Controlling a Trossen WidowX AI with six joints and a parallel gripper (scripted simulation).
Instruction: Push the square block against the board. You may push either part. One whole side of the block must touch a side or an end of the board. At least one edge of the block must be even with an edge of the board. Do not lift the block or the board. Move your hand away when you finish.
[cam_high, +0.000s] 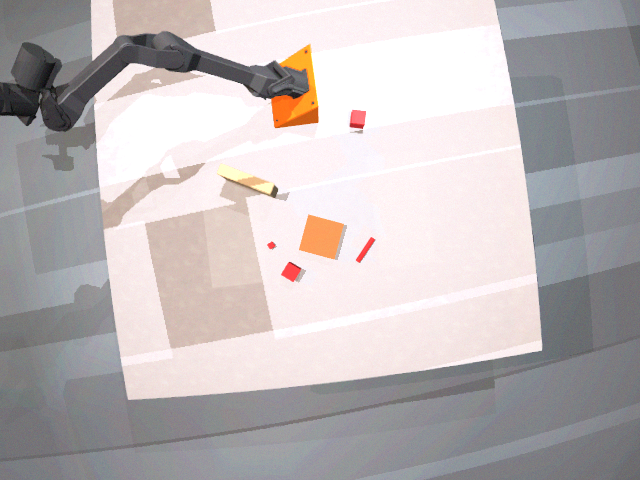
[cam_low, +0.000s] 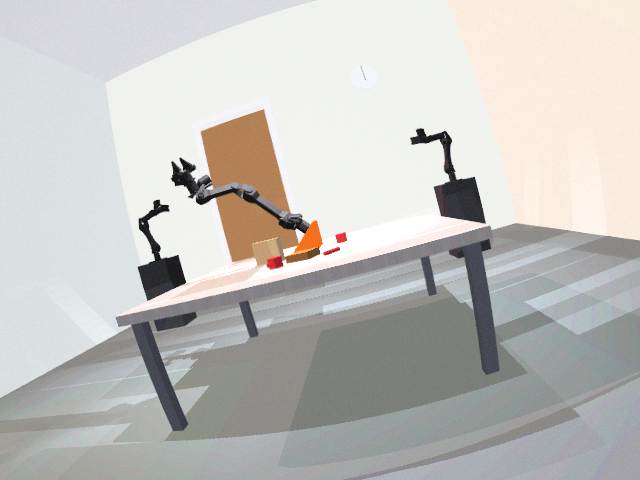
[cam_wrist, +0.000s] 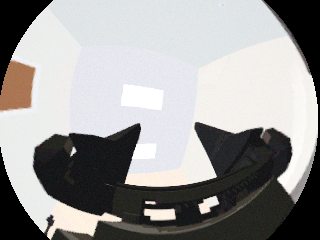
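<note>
The board lies 11 cm ahead of my gripper tip, 38 cm to the left of it and 58 cm below it. From my gripper tip the other things lie so: orange square block: 29 cm ahead, 56 cm to the left, 62 cm below; tiny red piece: 29 cm ahead, 41 cm to the left, 62 cm below; thin red stick: 35 cm ahead, 68 cm to the left, 62 cm below.
</note>
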